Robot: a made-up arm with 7 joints. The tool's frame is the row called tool.
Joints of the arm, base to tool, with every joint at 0 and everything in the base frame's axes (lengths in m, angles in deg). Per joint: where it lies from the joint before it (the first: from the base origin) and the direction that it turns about. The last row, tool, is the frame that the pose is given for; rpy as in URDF.
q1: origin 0 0 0 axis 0.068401 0.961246 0.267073
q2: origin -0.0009 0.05 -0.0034 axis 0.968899 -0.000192 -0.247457
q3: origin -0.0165 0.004 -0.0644 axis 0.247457 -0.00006 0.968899
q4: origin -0.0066 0 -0.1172 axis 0.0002 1 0.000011
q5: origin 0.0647 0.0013 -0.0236 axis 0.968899 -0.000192 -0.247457
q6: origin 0.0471 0 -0.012 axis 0.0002 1 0.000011
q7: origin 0.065 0 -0.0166 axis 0.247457 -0.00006 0.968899
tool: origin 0 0 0 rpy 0 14.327 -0.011
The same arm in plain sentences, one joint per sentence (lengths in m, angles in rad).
The arm has seven revolute joints in a row. What follows holds with every joint at zero, and every direction is one of the base frame's.
Joint 1 sits at the same point as the base frame's origin and turns about the direction (0.068403, 0.961235, 0.26711).
Joint 2 sits 0.0009 m along -x and 0.05 m along +y and 0.0034 m along -z from joint 1 and turns about the direction (0.968889, -0.0002, -0.247497).
Joint 3 sits 0.0165 m along -x and 0.004 m along +y and 0.0644 m along -z from joint 2 and turns about the direction (0.247497, -0.0001, 0.968889).
Joint 4 sits 0.0066 m along -x and 0.1172 m along -z from joint 3 and turns about the direction (0.0002, 1, 0).
Joint 5 sits 0.0647 m along +x and 0.0013 m along +y and 0.0236 m along -z from joint 4 and turns about the direction (0.968889, -0.0002, -0.247497).
Joint 6 sits 0.0471 m along +x and 0.012 m along -z from joint 5 and turns about the direction (0.0002, 1, 0).
Joint 7 sits 0.065 m along +x and 0.0166 m along -z from joint 6 and turns about the direction (0.247497, -0.0001, 0.968889).
The tool frame, which is the frame that the pose is given for, sits at the same point as joint 7; its axes are the base frame's turned by roll 0, pitch 0.2501 and yaw -0.0002 rad (as in URDF: about the fixed x, then y, then z).

